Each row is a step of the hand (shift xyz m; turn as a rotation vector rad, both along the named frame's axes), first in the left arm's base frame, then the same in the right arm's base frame.
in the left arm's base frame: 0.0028 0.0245 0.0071 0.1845 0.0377 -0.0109
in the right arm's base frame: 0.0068 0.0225 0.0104 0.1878 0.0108 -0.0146
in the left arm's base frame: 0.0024 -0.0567 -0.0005 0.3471 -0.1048 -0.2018
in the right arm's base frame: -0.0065 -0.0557 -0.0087 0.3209 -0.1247 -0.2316
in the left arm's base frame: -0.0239 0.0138 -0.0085 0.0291 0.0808 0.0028
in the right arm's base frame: -0.0217 0.0183 -0.0053 0.0414 0.0742 0.0128
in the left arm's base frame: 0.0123 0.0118 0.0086 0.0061 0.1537 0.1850
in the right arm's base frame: 0.0142 0.0084 0.0096 0.0350 0.1219 0.2044
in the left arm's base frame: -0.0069 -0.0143 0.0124 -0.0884 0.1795 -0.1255
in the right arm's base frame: -0.0087 -0.0148 0.0106 -0.0627 0.2073 -0.0942
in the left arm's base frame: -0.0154 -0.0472 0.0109 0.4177 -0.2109 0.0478
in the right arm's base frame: -0.0223 -0.0454 0.0048 0.3809 -0.2759 -0.0034
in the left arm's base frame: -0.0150 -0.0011 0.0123 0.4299 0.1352 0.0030
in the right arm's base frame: -0.0146 -0.0006 0.0127 0.4456 0.0672 0.0008
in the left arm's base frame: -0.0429 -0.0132 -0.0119 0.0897 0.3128 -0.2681
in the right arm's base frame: -0.0447 -0.0047 -0.0115 0.1300 0.3320 -0.2250
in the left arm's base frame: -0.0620 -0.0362 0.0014 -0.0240 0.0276 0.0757
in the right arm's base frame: -0.0668 -0.0263 -0.0007 -0.0173 0.0194 0.0800
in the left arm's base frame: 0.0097 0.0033 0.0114 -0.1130 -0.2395 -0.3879
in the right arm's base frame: 0.0104 0.0001 0.0113 -0.1594 -0.1597 -0.4119
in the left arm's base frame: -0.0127 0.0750 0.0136 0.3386 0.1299 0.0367
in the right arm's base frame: -0.0005 0.0732 0.0247 0.3556 0.0707 0.0379
